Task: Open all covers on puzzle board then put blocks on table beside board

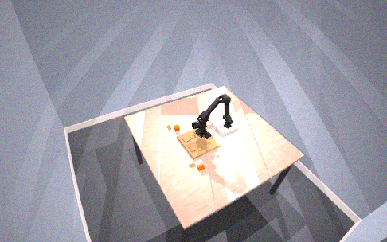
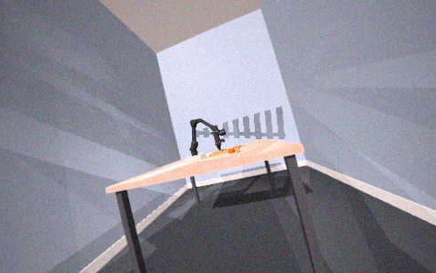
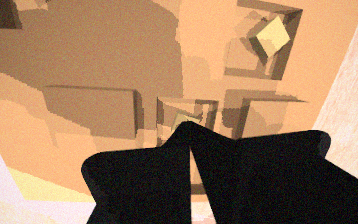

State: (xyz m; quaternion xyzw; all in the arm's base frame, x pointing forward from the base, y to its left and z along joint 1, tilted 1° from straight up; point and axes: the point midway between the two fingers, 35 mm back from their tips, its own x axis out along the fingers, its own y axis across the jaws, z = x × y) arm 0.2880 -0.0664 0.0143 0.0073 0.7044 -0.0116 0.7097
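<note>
Now: the tan puzzle board 6 cm ahead of my gripper tip. Also, from my gripper tip: orange bit (24 cm ahead, 24 cm to the left, 1 cm below).
</note>
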